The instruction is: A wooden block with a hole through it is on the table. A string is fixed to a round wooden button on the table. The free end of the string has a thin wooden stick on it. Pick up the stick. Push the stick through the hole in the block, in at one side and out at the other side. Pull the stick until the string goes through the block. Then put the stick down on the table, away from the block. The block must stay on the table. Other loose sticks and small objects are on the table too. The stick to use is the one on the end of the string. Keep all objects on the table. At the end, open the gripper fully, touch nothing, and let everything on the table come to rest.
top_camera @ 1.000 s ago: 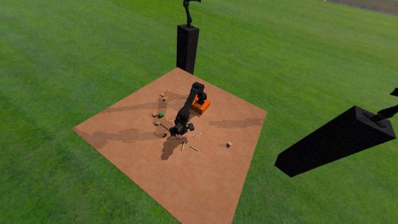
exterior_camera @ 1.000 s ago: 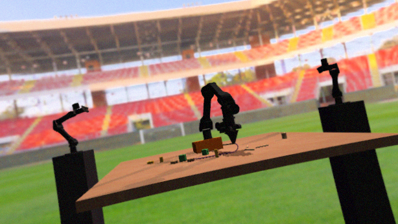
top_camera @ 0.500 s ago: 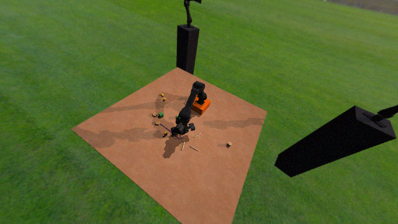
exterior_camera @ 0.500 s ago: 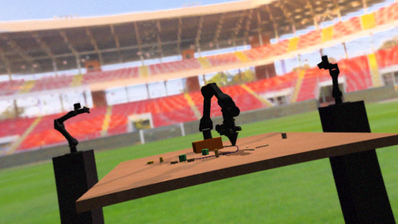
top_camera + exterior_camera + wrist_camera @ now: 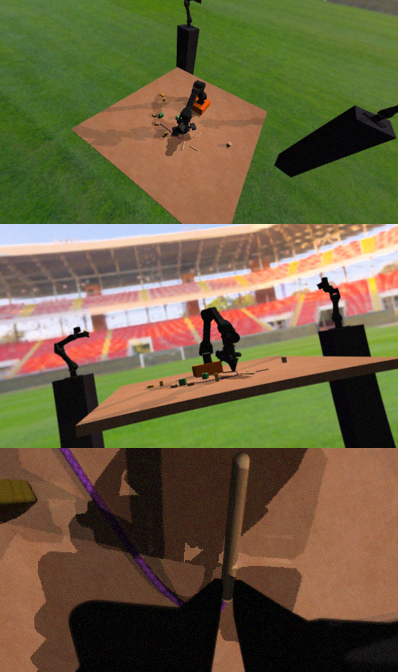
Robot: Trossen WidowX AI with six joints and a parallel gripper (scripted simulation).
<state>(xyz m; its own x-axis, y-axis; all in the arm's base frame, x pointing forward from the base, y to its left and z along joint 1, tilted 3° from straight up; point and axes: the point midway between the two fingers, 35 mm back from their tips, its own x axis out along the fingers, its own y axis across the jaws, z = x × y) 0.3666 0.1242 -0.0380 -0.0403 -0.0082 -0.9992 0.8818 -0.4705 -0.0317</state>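
My gripper tip is 110 mm to the left of the yellow piece and 100 mm short of it. From my gripper tip the other things lie so: green cube (290 mm to the right); then thin wooden stick (10 mm to the right, 10 mm behind); then round wooden button (250 mm to the right, 80 mm ahead, 10 mm below).
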